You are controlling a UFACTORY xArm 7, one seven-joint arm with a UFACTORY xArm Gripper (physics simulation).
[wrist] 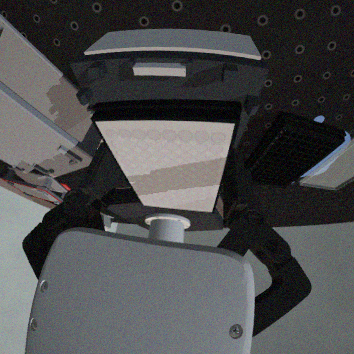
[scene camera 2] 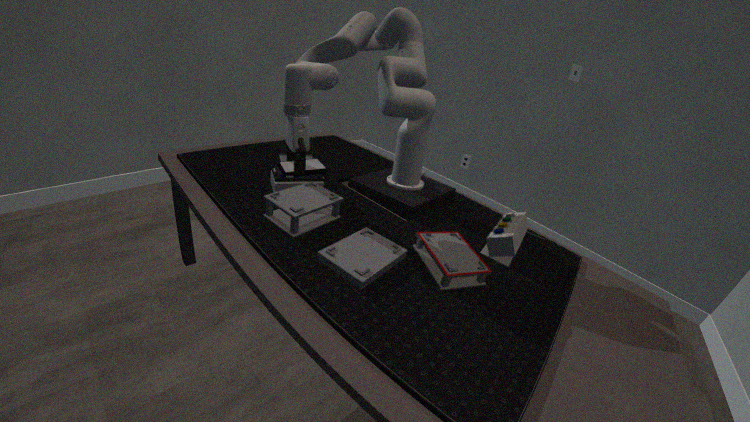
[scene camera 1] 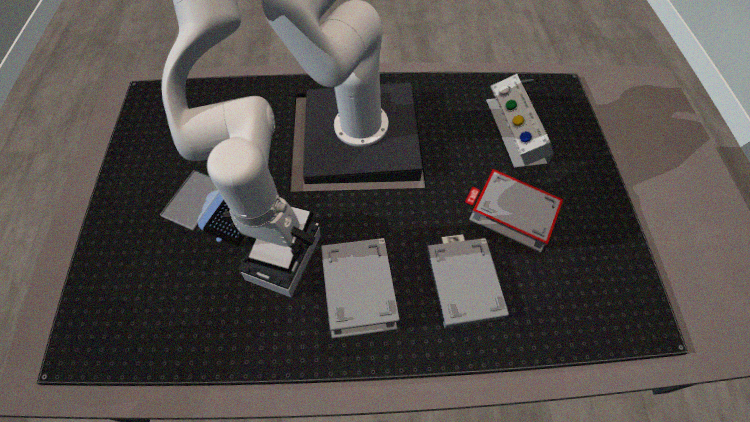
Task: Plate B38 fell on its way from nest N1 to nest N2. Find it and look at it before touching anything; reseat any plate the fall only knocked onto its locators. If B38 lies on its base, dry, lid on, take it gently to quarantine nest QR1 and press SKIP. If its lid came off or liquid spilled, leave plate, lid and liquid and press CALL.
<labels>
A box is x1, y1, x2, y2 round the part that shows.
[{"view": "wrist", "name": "my gripper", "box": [22, 142, 310, 353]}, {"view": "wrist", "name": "white well plate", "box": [90, 99, 241, 211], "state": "gripped by my gripper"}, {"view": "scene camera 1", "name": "white well plate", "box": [247, 205, 312, 273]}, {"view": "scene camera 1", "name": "grey lid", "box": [160, 170, 218, 229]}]
</labels>
